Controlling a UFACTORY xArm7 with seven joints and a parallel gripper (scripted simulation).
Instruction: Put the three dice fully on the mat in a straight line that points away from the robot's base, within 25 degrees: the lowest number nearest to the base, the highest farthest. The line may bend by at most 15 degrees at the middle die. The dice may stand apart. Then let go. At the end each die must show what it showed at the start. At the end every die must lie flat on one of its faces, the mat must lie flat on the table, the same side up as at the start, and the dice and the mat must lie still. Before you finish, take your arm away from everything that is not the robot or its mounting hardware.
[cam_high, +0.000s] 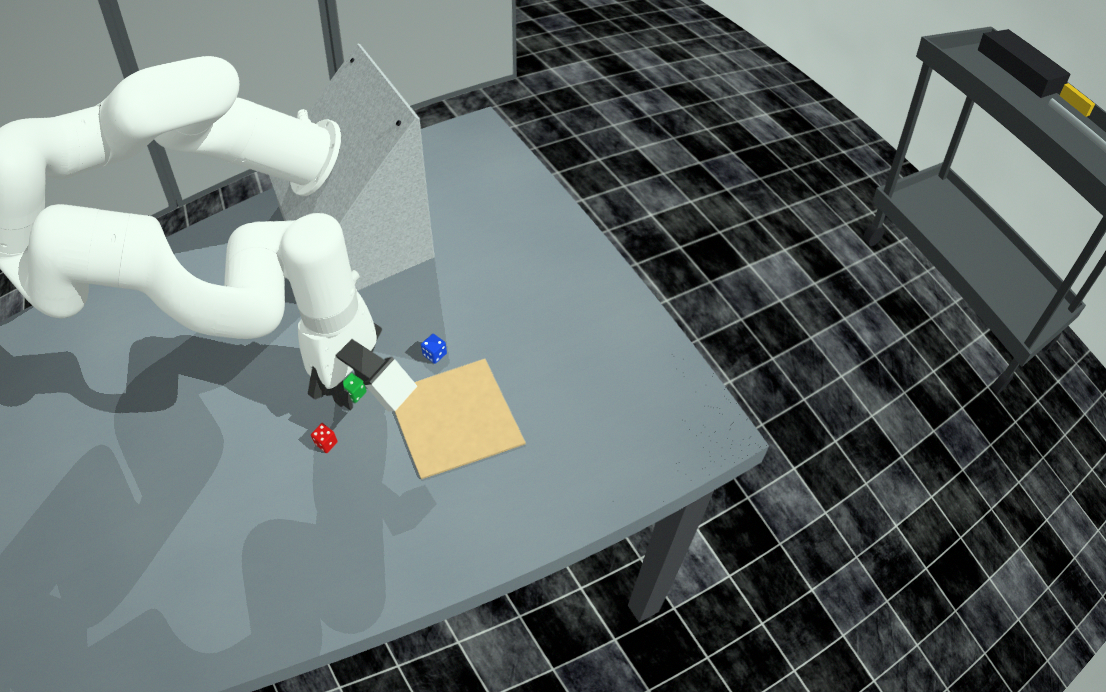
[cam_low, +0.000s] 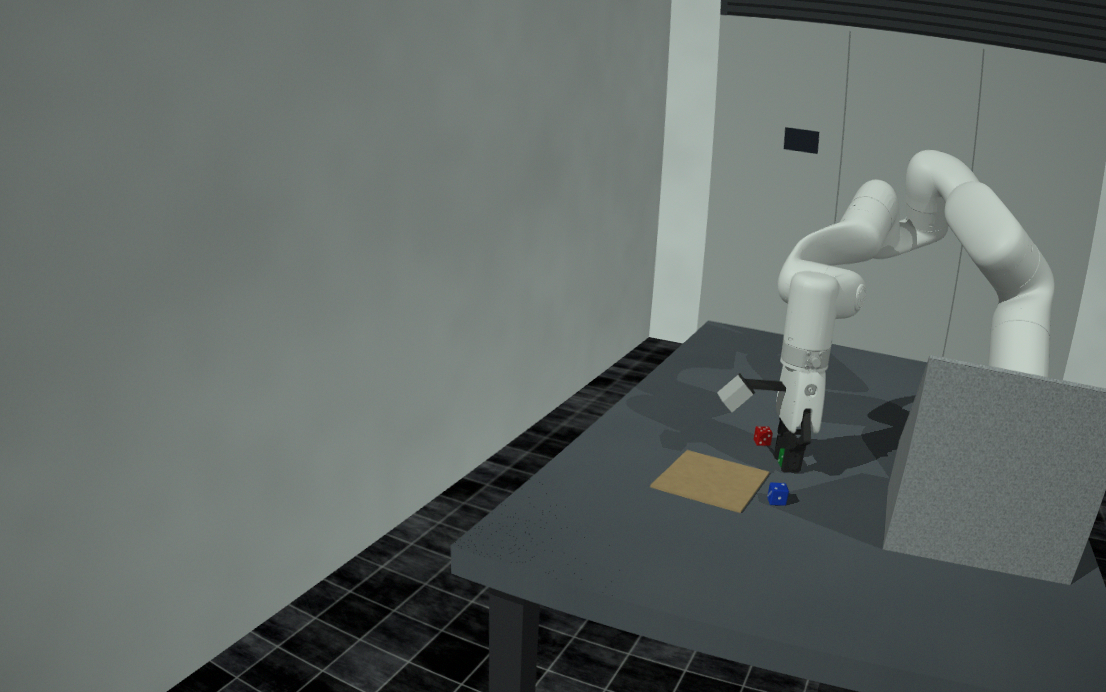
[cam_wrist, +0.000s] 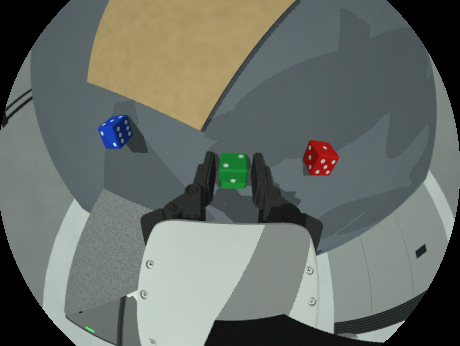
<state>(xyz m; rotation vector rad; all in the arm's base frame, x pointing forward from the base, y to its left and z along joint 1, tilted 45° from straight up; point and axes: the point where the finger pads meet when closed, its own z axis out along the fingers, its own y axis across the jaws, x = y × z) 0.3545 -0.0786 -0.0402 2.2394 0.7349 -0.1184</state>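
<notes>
My hand is 10 mm above the green die. The rest, counted from my hand: red die: 60 mm to the right, 60 mm ahead, 10 mm below; then tan mat: 120 mm to the left, 80 mm ahead, 20 mm below; then blue die: 120 mm to the left, 20 mm behind, 10 mm below.
</notes>
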